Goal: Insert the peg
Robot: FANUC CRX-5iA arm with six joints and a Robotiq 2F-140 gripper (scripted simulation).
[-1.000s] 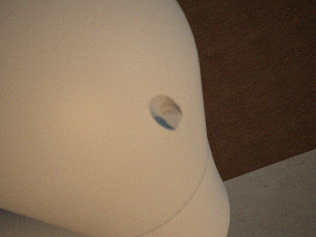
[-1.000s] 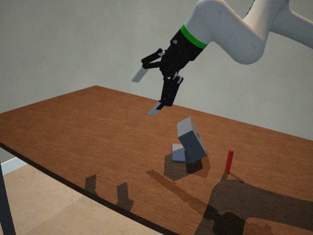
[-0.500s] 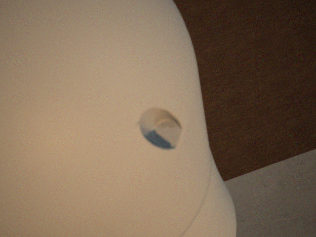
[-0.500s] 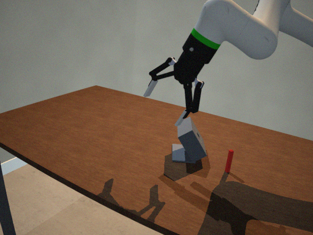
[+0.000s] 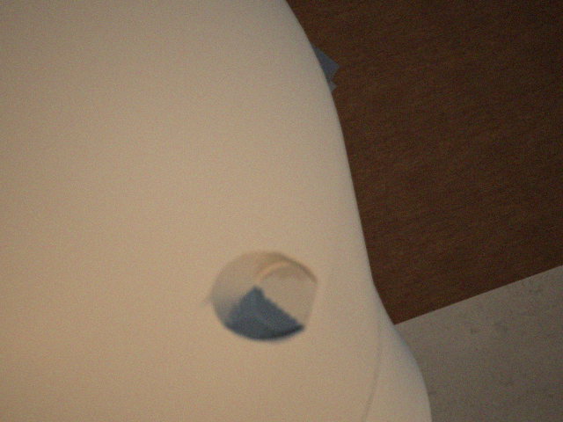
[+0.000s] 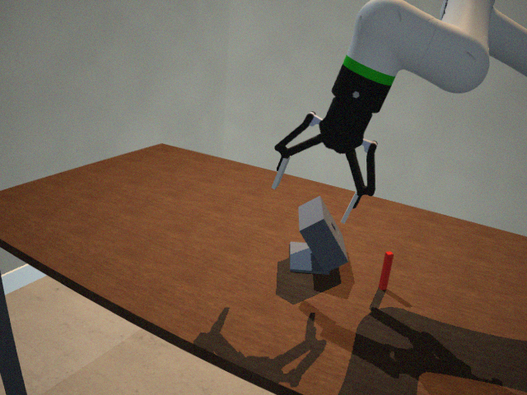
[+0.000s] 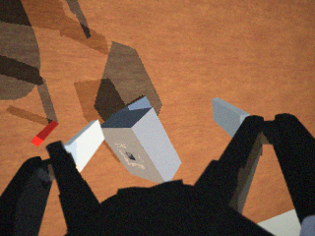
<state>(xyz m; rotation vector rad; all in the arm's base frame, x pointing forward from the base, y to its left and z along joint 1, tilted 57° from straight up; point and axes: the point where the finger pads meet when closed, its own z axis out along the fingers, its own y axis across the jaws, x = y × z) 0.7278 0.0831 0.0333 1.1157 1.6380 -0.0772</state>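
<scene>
Right now the red peg is 17 cm behind my hand, 1 cm to the right of it and 12 cm below it. Round my hand: grey foot 7 cm to the right, 16 cm below.
</scene>
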